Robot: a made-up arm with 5 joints.
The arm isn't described. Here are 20 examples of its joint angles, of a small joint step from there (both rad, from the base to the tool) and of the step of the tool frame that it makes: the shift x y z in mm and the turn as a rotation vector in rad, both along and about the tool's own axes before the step.
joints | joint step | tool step
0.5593 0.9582 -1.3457 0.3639 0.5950 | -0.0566 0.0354 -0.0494 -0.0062 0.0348 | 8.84 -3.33 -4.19 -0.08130 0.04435 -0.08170
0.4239 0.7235 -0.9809 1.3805 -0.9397 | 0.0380 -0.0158 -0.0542 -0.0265 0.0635 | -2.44 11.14 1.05 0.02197 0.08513 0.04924
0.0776 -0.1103 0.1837 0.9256 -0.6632 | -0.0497 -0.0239 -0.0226 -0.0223 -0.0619 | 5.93 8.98 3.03 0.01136 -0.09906 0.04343
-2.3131 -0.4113 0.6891 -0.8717 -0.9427 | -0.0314 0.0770 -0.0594 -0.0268 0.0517 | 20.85 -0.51 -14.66 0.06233 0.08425 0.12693
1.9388 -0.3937 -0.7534 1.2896 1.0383 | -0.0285 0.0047 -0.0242 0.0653 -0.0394 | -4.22 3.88 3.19 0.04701 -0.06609 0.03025
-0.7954 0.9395 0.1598 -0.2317 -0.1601 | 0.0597 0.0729 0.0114 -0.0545 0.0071 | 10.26 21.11 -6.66 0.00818 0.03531 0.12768
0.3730 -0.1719 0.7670 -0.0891 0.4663 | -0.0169 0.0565 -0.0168 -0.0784 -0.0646 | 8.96 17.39 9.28 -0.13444 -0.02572 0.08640
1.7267 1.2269 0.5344 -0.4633 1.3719 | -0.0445 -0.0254 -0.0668 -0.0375 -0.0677 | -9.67 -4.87 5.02 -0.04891 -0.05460 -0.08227
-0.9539 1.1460 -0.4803 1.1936 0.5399 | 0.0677 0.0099 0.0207 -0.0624 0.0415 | -0.64 11.94 -14.20 -0.03149 0.10999 0.05221
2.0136 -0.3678 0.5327 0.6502 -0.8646 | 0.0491 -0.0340 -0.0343 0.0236 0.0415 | -6.87 -7.36 7.87 -0.06005 0.05428 -0.04035
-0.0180 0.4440 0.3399 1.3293 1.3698 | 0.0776 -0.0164 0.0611 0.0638 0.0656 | 11.97 -28.64 -10.88 0.15280 0.13971 0.00454
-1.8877 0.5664 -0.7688 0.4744 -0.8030 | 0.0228 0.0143 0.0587 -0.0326 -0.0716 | -4.96 0.85 2.54 0.04312 -0.07799 0.01658
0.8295 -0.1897 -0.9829 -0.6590 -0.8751 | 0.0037 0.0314 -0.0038 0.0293 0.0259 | 2.83 1.45 -0.61 -0.01038 0.03082 -0.00253
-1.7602 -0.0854 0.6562 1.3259 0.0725 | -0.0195 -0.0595 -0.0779 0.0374 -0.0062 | -5.00 2.52 0.24 0.01421 -0.05251 -0.00705
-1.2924 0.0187 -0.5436 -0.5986 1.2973 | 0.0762 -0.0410 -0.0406 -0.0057 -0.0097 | 6.83 21.86 -5.58 -0.04963 0.04318 0.05186
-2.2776 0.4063 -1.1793 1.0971 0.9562 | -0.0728 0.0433 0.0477 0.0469 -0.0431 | 0.00 -11.80 18.04 0.07882 -0.10545 0.00943
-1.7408 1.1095 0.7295 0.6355 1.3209 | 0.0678 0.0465 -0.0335 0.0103 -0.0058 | 16.26 5.68 -11.49 -0.02893 0.06483 -0.03833
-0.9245 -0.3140 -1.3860 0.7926 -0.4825 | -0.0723 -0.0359 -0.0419 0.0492 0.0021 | 10.72 -12.81 7.00 -0.02287 -0.03934 -0.09227
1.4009 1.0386 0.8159 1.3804 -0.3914 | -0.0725 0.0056 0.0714 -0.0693 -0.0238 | 13.99 11.39 10.04 0.04448 -0.04124 0.07308
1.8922 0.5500 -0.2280 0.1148 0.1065 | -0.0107 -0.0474 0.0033 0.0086 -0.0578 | -4.70 -7.90 1.28 0.02990 -0.06841 -0.03049
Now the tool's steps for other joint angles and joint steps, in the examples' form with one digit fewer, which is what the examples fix.
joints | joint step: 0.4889 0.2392 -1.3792 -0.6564 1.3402 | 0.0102 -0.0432 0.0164 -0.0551 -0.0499
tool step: -1.1 3.8 1.6 -0.0368 -0.0633 0.0454
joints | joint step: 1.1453 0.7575 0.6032 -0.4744 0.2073 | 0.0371 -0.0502 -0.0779 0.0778 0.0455
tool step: 0.1 2.2 -10.4 0.0627 0.0737 -0.0701
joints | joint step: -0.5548 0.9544 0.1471 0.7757 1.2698 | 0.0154 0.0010 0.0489 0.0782 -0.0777
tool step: 3.9 -7.0 -2.4 0.0933 -0.0398 0.0805
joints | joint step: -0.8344 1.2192 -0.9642 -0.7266 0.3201 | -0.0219 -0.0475 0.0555 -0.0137 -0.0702
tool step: -5.4 -7.9 -9.5 0.0686 -0.0894 0.0039
